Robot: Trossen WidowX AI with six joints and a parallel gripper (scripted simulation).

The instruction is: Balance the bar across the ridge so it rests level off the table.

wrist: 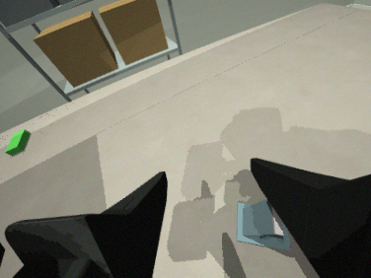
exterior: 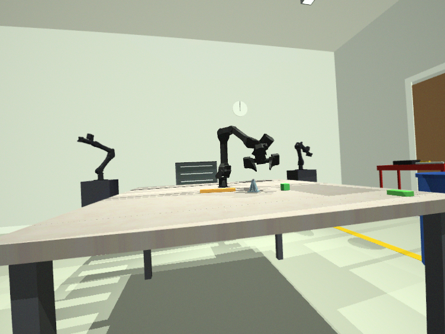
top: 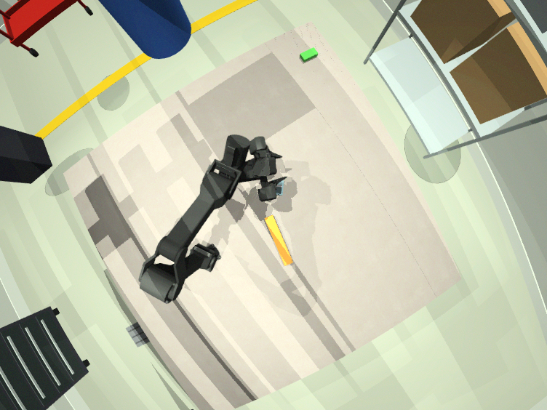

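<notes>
Now: gripper tip 14 cm past the orange bar, 21 cm to the left of it and 10 cm above it. From my gripper tip the other things lie so: blue-grey ridge (4 cm behind, 4 cm to the right, 8 cm below); green cube (2 cm behind, 12 cm to the left, 9 cm below); green flat block (34 cm ahead, 37 cm to the left, 10 cm below).
</notes>
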